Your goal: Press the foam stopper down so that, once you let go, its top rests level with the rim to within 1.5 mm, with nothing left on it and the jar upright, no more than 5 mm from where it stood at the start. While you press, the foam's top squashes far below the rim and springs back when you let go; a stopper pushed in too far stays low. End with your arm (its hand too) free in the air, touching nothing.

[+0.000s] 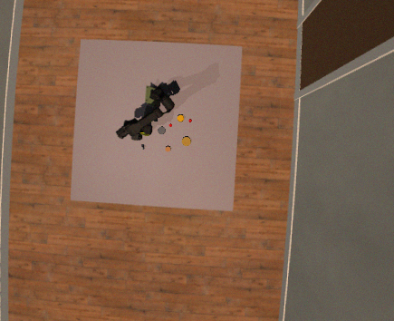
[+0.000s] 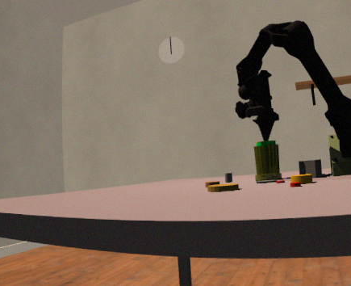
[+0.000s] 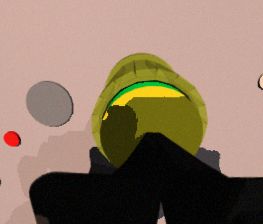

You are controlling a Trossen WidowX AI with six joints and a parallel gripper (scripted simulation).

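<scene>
The foam stopper lies 5 cm below my hand. The rest, counted from my hand: grey block: 14 cm behind, 6 cm to the left, 13 cm below; then grey disc: 2 cm behind, 12 cm to the left, 15 cm below; then small grey cylinder: 14 cm ahead, 1 cm to the right, 14 cm below.
</scene>
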